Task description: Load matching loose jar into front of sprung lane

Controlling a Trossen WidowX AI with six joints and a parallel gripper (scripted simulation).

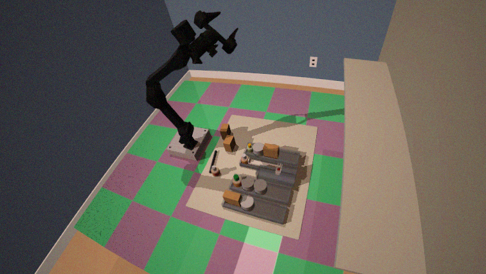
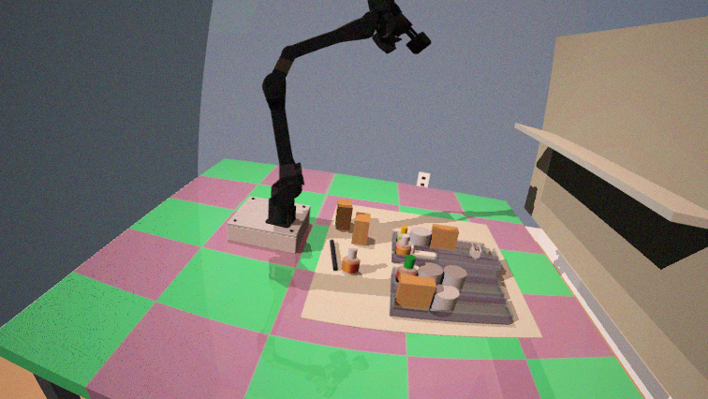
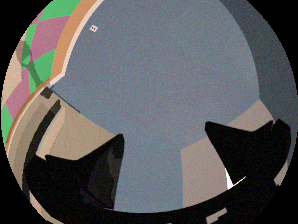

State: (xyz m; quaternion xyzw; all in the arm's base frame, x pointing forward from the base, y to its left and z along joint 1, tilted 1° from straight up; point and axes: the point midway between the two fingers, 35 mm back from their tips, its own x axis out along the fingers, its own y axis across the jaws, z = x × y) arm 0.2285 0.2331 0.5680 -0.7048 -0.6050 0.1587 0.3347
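The black pen is 630 mm below my gripper tip, 280 mm to the right of it and 80 mm behind it. The rest, counted from my gripper tip: pusher plate (580 mm below, 230 mm to the right, 200 mm ahead); red mark (560 mm below, 280 mm ahead, 230 mm to the right).
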